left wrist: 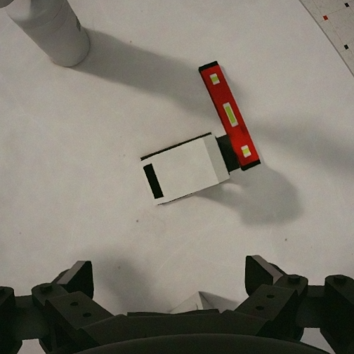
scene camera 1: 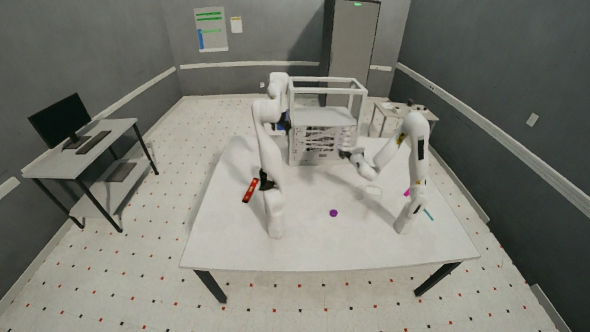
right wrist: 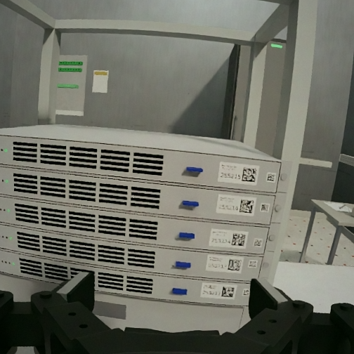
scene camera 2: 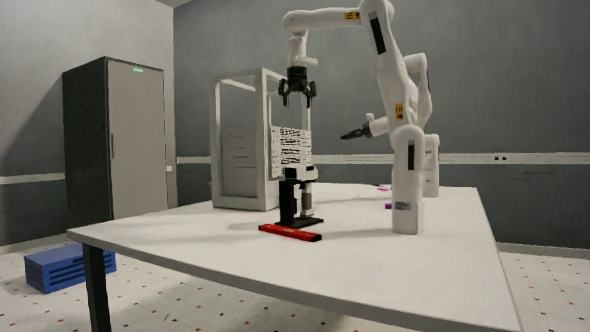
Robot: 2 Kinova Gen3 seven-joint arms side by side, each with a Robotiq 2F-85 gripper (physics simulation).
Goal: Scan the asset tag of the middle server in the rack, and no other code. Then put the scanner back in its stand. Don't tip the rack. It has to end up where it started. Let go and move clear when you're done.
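Seen in the pictures: left gripper, fingertip midpoint: (scene camera 1: 279, 133) (scene camera 2: 298, 108); right gripper, fingertip midpoint: (scene camera 1: 347, 149) (scene camera 2: 342, 138); left arm's base, origin of the base link: (scene camera 1: 276, 231) (scene camera 2: 406, 230); right arm's base, origin of the base link: (scene camera 1: 400, 227) (scene camera 2: 429, 196).
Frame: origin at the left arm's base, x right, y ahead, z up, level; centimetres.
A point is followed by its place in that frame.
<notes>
The white scanner (scene camera 2: 300, 173) @[x -13.9, y 31.3, z 18.1 cm] (left wrist: 185, 170) stands upright in its black stand (scene camera 2: 287, 202) @[x -18.3, y 33.6, z 8.7 cm] (left wrist: 228, 151); the left arm hides most of it in scene camera 1. My left gripper (scene camera 1: 284, 121) (scene camera 2: 297, 102) @[x -5.3, y 38.7, z 41.6 cm] (left wrist: 169, 275) is open and empty, pointing down above the scanner's height. The white rack (scene camera 1: 291, 132) @[x -2.1, y 58.9, z 30.6 cm] (scene camera 2: 261, 140) @[x -3.7, y 60.0, z 30.4 cm] (right wrist: 299, 75) stands upright, holding several servers. The middle server (right wrist: 167, 232) has a larger asset tag (right wrist: 227, 239) and a smaller code (right wrist: 258, 242) to its right. My right gripper (scene camera 1: 341, 154) @[x 36.0, y 44.4, z 31.4 cm] (scene camera 2: 344, 137) @[x 36.0, y 44.4, z 31.4 cm] (right wrist: 171, 294) is open and empty, facing the rack front from a distance.
A red level (scene camera 1: 250, 190) @[x -24.4, y 27.5, z 1.1 cm] (scene camera 2: 290, 233) @[x -26.5, y 25.6, z 1.3 cm] (left wrist: 230, 115) lies close beside the stand's base. A purple object (scene camera 1: 333, 213) @[x 32.0, y 17.4, z 1.9 cm] (scene camera 2: 388, 205) @[x 29.9, y 18.6, z 1.7 cm], a white block (scene camera 1: 373, 190) @[x 60.1, y 43.9, z 0.2 cm], a magenta object (scene camera 1: 407, 192) @[x 85.6, y 45.0, z 1.0 cm] and a teal stick (scene camera 1: 428, 215) @[x 96.7, y 25.9, z 0.3 cm] lie on the table. A blue crate (scene camera 2: 50, 270) is on the floor.
</notes>
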